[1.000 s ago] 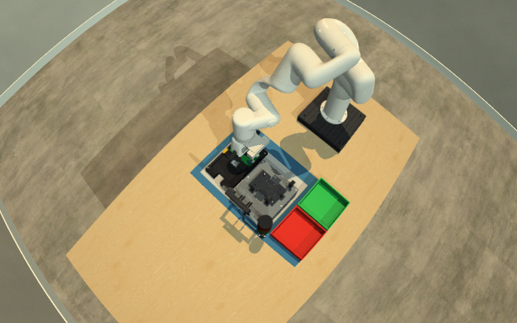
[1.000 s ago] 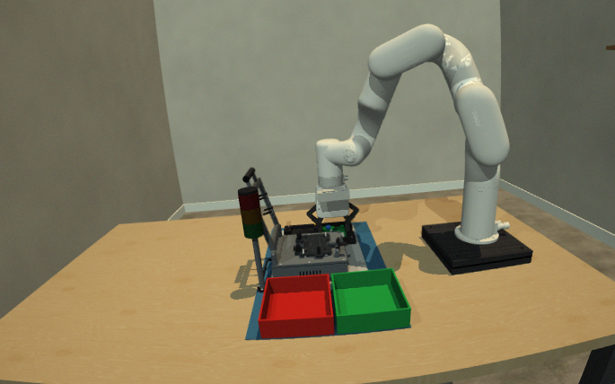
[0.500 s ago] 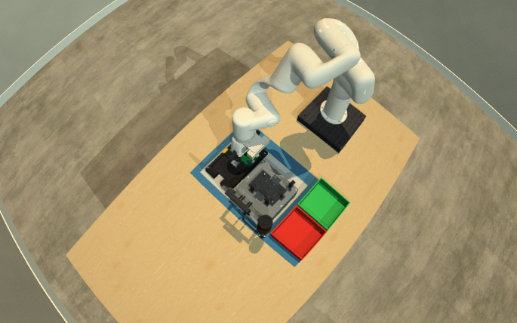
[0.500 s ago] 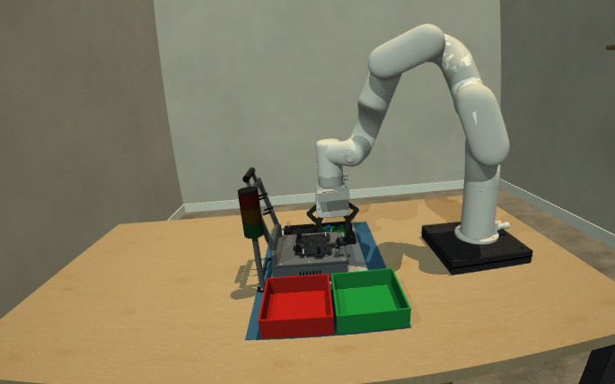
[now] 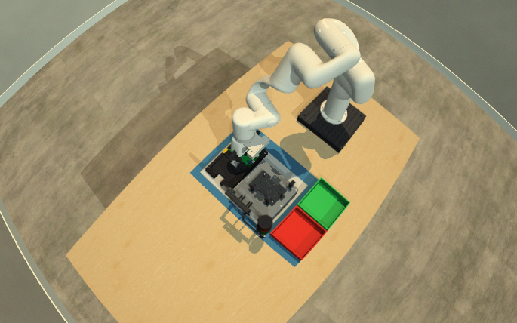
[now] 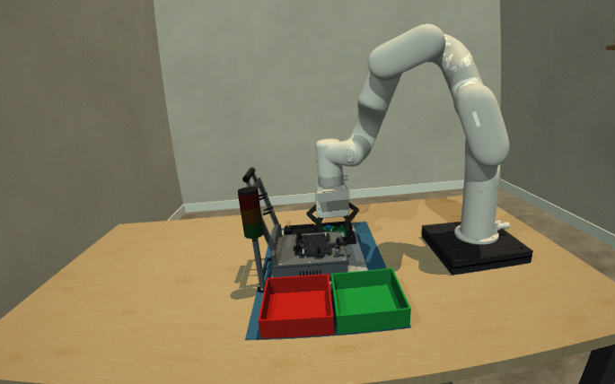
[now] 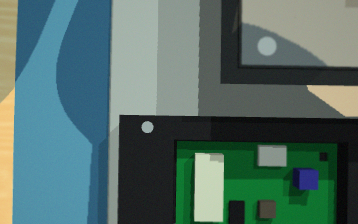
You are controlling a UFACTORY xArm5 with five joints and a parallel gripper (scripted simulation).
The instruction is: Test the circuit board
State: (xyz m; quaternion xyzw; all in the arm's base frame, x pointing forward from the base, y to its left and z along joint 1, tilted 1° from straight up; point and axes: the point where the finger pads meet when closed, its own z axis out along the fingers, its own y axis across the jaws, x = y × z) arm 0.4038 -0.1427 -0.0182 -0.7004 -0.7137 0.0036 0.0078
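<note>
Now: hand 180 mm short of the tester lid, 170 mm to the right of it and 160 mm below it. From my hand the other things lie so: green bin: 50 mm behind, 370 mm to the left, 10 mm below; red bin: 100 mm ahead, 370 mm to the left, 10 mm below; green circuit board: right at my hand.
</note>
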